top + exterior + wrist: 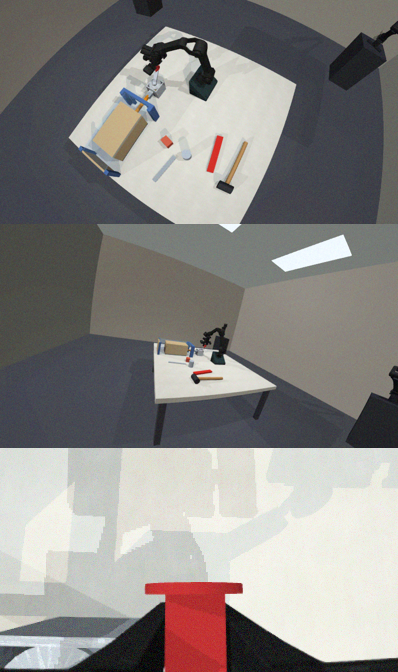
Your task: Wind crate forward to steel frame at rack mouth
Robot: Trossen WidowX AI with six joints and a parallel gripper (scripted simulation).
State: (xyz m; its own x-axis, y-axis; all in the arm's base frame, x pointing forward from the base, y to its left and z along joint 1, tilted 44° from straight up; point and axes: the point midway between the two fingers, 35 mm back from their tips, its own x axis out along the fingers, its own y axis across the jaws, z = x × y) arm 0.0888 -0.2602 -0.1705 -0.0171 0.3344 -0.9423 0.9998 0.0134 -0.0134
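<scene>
My gripper tip is now 3 cm short of the winch handle, 3 cm to the right of it and 3 cm above it. From my gripper tip the other things lie so: grey winch 7 cm ahead, 6 cm to the left, 10 cm below; blue frame post 25 cm ahead, 6 cm to the left, 3 cm below; red knob 2 cm to the left.
</scene>
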